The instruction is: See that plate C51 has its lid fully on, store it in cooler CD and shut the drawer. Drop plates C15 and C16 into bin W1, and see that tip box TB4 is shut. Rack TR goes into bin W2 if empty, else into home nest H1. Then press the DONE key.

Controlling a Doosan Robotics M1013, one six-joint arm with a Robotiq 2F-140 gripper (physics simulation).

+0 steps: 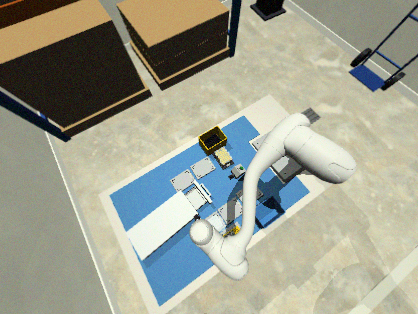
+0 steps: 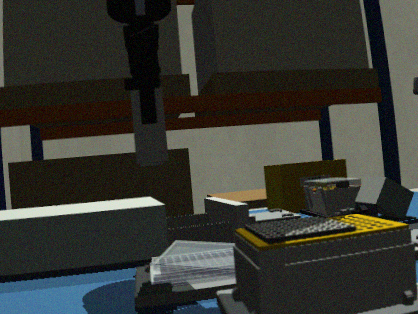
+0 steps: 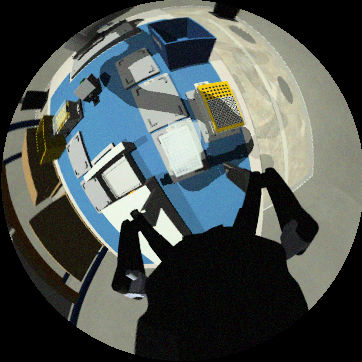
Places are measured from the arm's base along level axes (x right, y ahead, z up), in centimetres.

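Pixels of known places: gripper, fingertip midpoint: (image 2: 151,164) (image 3: 191,182).
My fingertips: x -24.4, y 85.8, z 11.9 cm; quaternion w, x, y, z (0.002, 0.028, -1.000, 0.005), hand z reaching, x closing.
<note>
Ahead of a thing's pixels: the offset from my fingertips to its top centre. "spot": to the spot under its first point.
My gripper (image 2: 151,162) (image 3: 191,182) is open and empty, high above a clear plate. The plate {dx -1.2, dy -6.6, dz -9.6 cm} (image 2: 195,265) (image 3: 181,150) rests on a grey nest {dx +0.3, dy -5.1, dz -12.1 cm} (image 3: 162,154) beside the cooler; its clear upper part looks skewed, and I cannot tell how the lid sits. The white cooler (image 1: 162,225) (image 2: 80,242) has its drawer {spot: dx +21.5, dy -4.6, dz -12.6 cm} (image 1: 196,198) (image 3: 121,177) open. A grey box with a yellow top {dx -12.7, dy -13.5, dz -6.3 cm} (image 2: 380,222) (image 3: 216,91) holds dark tips in part of its holes. A smaller box {dx +38.4, dy -37.7, dz -6.2 cm} (image 2: 332,197) (image 3: 67,117) shows yellowish contents under a clear lid. Their labels are unreadable.
A blue bin {spot: dx -11.7, dy -32.4, dz -9.2 cm} (image 3: 190,55) stands beyond the nests, and a yellow bin {dx +53.5, dy -37.0, dz -1.9 cm} (image 1: 212,141) (image 2: 305,185) (image 3: 48,142) at the far mat edge. A grey unit with a green button {dx +23.1, dy -41.7, dz -5.6 cm} (image 1: 239,171) stands between. Bare grey nests (image 1: 203,168) (image 3: 160,102) lie on the blue mat.
</note>
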